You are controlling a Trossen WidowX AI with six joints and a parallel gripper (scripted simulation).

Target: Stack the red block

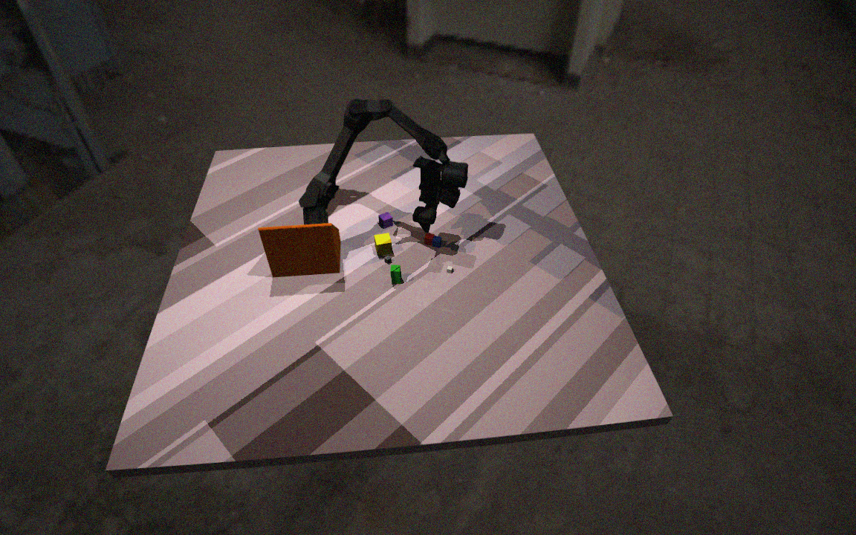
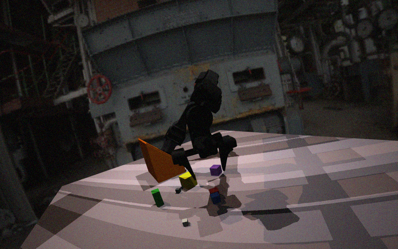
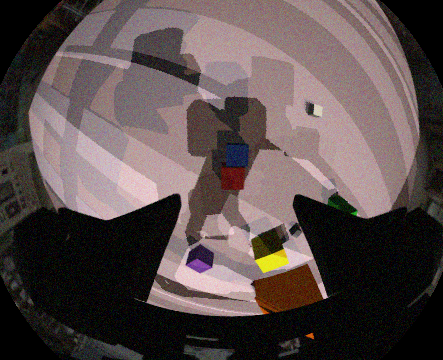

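The red block lies 70 mm below my gripper tip. From my gripper tip the other things lie so: blue block 20 mm ahead, 10 mm to the right, 70 mm below; yellow block 150 mm behind, 20 mm to the right, 60 mm below; tiny dark cube 140 mm behind, 70 mm to the right, 80 mm below.
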